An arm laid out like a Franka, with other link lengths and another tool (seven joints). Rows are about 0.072 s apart.
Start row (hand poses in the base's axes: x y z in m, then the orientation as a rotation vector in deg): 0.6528 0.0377 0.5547 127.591 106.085 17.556
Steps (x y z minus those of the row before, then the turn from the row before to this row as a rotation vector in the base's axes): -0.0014 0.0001 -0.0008 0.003 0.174 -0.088; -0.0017 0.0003 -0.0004 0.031 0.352 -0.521; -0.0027 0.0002 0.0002 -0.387 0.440 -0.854; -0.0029 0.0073 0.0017 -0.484 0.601 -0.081; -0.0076 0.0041 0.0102 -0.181 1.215 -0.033; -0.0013 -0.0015 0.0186 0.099 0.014 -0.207; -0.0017 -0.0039 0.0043 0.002 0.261 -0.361; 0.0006 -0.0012 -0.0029 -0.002 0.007 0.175; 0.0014 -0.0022 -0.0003 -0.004 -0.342 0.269; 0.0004 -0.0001 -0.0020 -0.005 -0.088 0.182; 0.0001 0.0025 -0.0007 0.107 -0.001 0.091; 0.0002 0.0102 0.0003 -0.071 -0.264 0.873; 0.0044 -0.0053 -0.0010 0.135 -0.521 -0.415; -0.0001 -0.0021 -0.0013 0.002 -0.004 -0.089; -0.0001 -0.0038 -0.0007 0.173 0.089 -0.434; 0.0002 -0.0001 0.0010 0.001 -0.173 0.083; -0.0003 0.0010 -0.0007 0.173 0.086 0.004; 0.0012 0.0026 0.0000 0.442 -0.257 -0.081; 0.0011 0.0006 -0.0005 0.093 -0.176 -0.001; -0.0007 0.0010 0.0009 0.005 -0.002 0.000
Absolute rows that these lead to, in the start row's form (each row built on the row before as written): 0.6514 0.0378 0.5539 127.766 106.070 17.359; 0.6497 0.0381 0.5535 128.429 105.643 16.925; 0.6470 0.0383 0.5537 129.145 104.756 15.926; 0.6441 0.0456 0.5554 129.216 104.827 14.792; 0.6365 0.0497 0.5656 129.768 105.335 13.291; 0.6352 0.0482 0.5842 130.020 105.128 13.338; 0.6335 0.0443 0.5885 130.470 104.830 12.996; 0.6341 0.0431 0.5856 130.321 105.039 13.014; 0.6355 0.0409 0.5853 129.906 105.188 13.428; 0.6359 0.0408 0.5833 129.699 105.357 13.549; 0.6360 0.0433 0.5826 129.690 105.495 13.669; 0.6362 0.0535 0.5829 128.743 106.367 14.029; 0.6406 0.0482 0.5819 128.915 105.661 14.654; 0.6405 0.0461 0.5806 128.991 105.555 14.645; 0.6404 0.0423 0.5799 129.527 105.138 14.645; 0.6406 0.0422 0.5809 129.364 105.151 14.847; 0.6403 0.0432 0.5802 129.521 105.246 14.923; 0.6415 0.0458 0.5802 129.744 105.146 15.620; 0.6426 0.0464 0.5797 129.710 105.084 15.901; 0.6419 0.0474 0.5806 129.712 105.084 15.908
